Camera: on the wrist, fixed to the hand. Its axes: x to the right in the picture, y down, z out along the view.
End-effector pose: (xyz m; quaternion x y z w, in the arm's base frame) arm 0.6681 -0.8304 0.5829 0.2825 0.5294 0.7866 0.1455
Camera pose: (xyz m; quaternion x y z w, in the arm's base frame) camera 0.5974 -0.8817 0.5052 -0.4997 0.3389 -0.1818 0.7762
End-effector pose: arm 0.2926 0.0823 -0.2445 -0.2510 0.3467 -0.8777 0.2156
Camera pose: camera 0.2154 0.1670 -0.2676 0.3500 0.3139 0.2418 0.8488
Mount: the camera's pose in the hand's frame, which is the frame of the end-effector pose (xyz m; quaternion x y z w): 0.0068 -0.0557 -0.1026 0.0708 -0.0199 -0.9973 0.0082
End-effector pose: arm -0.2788 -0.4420 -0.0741 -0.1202 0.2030 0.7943 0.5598
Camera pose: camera -0.2326 -0.4670 -0.1786 -0.1480 -0.0731 -0.5637 0.8093
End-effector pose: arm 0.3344 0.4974 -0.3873 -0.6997 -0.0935 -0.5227 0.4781
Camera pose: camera 0.2364 0.4455 -0.3503 -0.1109 0.7450 0.4605 0.4696
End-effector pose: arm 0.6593 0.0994 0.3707 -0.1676 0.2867 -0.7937 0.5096
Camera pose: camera 0.5594 0.1400 0.3254 0.2670 0.2311 0.5317 0.7698
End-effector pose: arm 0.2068 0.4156 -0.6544 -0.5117 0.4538 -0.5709 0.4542
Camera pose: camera 0.1011 0.4242 -0.6051 0.4360 0.5560 0.4796 0.5204
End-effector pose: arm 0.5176 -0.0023 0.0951 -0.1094 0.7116 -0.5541 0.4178
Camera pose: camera 0.4228 0.0449 0.1447 0.6920 0.1508 0.4694 0.5273
